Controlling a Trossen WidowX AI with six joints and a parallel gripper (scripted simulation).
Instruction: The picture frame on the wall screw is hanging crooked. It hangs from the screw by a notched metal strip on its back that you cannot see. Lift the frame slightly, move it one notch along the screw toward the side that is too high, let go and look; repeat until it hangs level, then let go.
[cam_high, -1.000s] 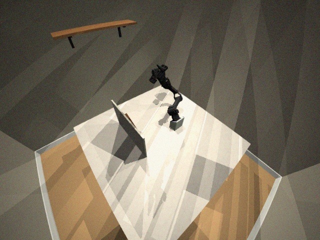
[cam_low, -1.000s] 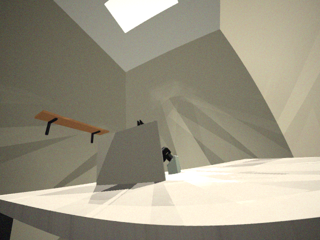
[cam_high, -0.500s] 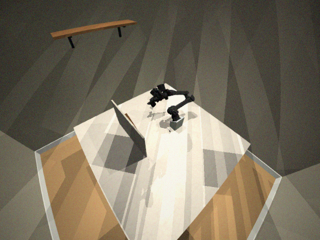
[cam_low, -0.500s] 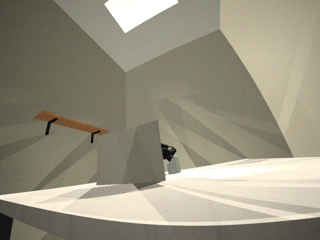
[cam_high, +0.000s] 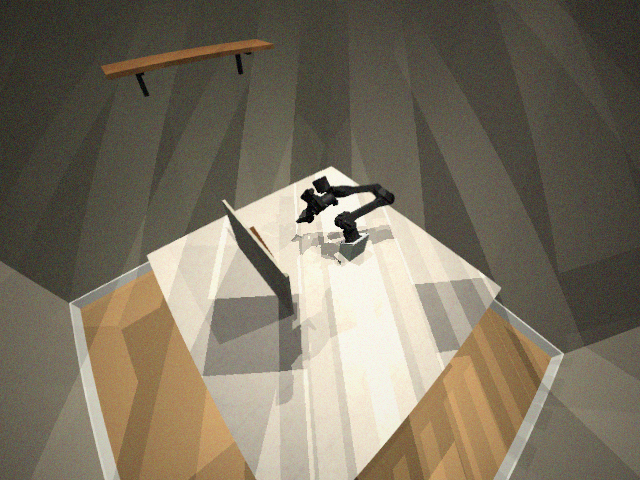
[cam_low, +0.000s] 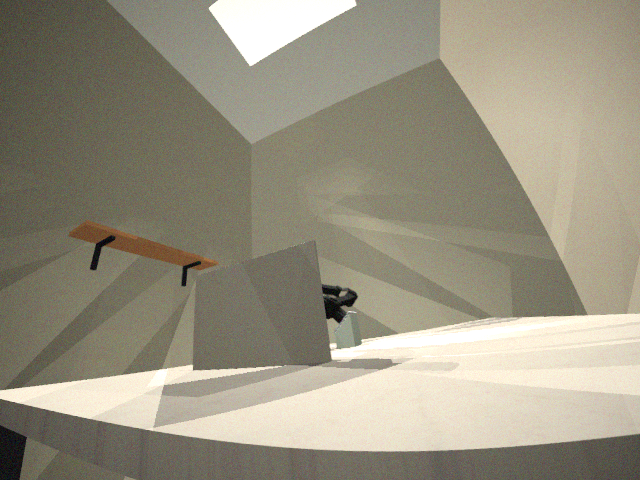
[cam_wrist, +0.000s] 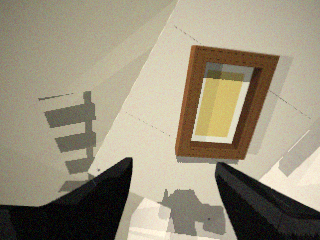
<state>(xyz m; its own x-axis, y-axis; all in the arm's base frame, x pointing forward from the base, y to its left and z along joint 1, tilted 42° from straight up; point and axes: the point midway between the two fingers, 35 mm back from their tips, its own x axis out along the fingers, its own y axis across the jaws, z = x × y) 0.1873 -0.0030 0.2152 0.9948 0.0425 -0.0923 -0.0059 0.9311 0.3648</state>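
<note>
Now: the wooden picture frame 19 cm ahead of my gripper tip, 9 cm below it and 3 cm to the right of it. Also, from my gripper tip: upright wall panel 20 cm ahead, 11 cm below, 1 cm to the right.
</note>
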